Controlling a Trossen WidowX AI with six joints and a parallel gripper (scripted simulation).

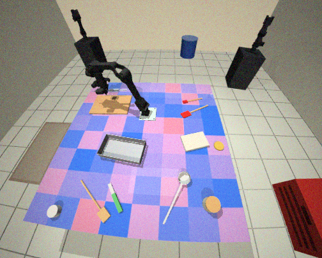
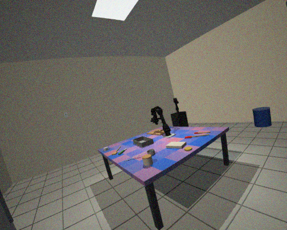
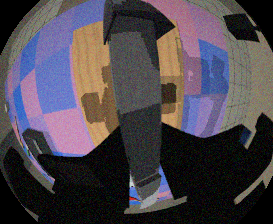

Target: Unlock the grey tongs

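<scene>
Right now my gripper tip is 12 cm above the wooden board. Round my gripper tip: roasting tin 42 cm ahead, 28 cm to the left, 10 cm below; cream block 78 cm to the left, 27 cm ahead, 12 cm below; green-and-white tool 72 cm ahead, 32 cm to the left, 12 cm below.
</scene>
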